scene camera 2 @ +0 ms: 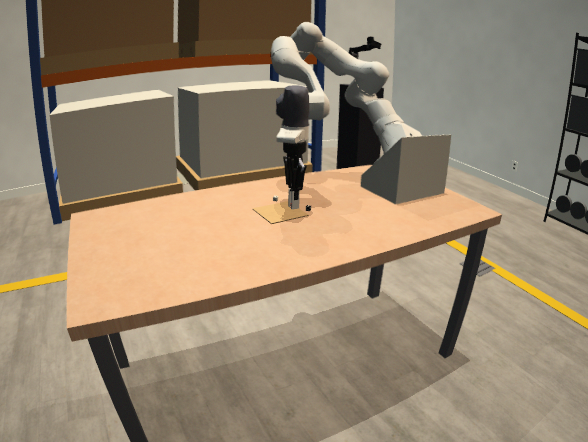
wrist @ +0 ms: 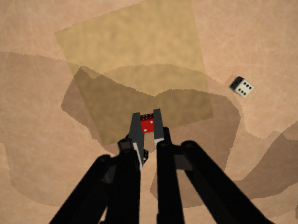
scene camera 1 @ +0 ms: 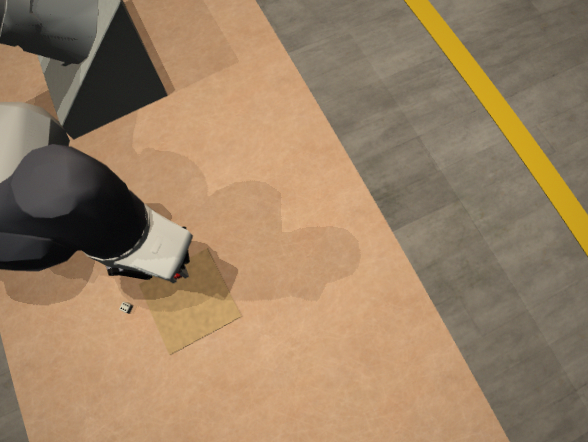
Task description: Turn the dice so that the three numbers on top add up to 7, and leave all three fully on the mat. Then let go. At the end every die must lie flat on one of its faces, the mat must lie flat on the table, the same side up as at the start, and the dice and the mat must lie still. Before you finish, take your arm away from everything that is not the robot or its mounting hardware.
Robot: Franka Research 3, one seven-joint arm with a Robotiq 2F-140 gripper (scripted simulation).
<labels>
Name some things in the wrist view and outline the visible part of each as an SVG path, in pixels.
My gripper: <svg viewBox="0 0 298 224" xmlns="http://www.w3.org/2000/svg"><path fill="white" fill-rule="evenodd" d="M140 112L133 113L129 133L117 143L120 151L119 155L111 157L109 154L103 154L99 156L49 224L139 224L140 169L143 169L144 133L140 123ZM153 110L154 142L157 155L158 214L156 215L156 224L185 224L176 169L184 170L217 224L275 224L260 212L197 142L187 140L182 142L181 145L174 145L171 142L169 128L163 127L160 109Z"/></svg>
A tan mat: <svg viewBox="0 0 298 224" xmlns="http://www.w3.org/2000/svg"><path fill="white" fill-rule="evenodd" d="M191 0L147 0L55 33L104 146L117 143L126 137L130 130L133 113L140 112L141 116L153 113L154 109L160 109L163 127L168 127L169 129L214 117Z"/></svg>
</labels>
